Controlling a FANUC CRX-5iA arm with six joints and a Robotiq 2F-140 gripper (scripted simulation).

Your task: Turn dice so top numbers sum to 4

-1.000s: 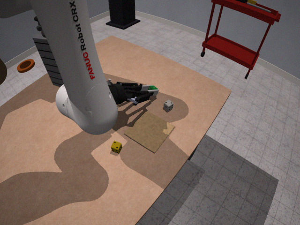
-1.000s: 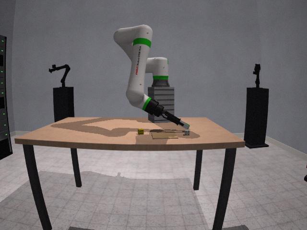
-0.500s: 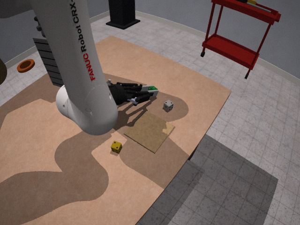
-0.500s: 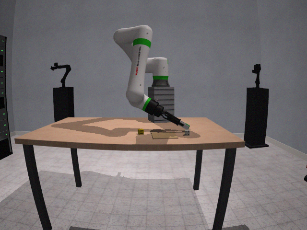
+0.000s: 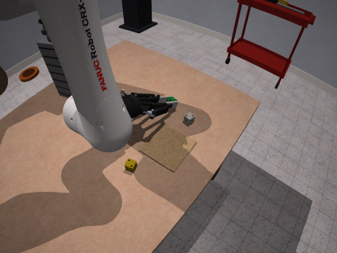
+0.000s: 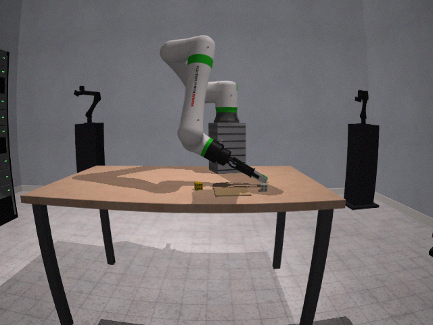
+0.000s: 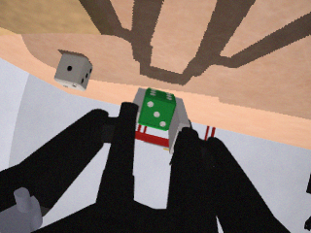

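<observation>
Right now the white die is 100 mm ahead of my hand and 30 mm below it. Round my hand: green die: 20 mm to the left, 10 mm below; then yellow die: 50 mm ahead, 270 mm to the right, 30 mm below; then tan mat: 100 mm ahead, 140 mm to the right, 40 mm below.
</observation>
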